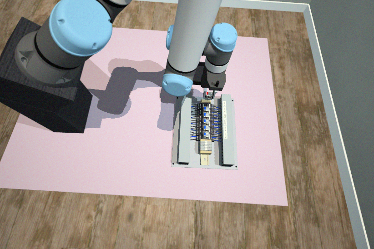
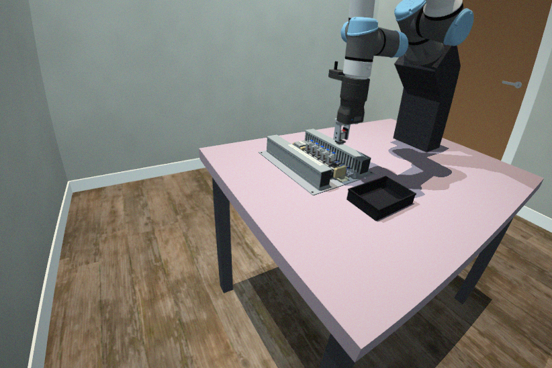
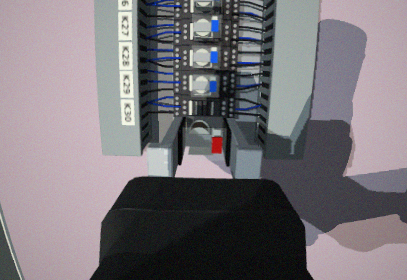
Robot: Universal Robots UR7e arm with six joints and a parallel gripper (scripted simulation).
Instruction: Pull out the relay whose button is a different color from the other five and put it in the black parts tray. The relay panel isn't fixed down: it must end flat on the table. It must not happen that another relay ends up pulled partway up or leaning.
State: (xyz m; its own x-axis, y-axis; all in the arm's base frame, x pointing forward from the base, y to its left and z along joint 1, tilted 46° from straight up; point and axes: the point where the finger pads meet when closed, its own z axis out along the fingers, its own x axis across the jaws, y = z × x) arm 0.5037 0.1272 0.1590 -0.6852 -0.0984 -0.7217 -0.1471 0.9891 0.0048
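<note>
Now: hand 170 mm to the right of the black parts tray, 130 mm above it and 50 mm past it. The rest, counted from my hand: red-button relay (10 mm below); grey relay panel (110 mm below, 100 mm to the right, 20 mm ahead).
</note>
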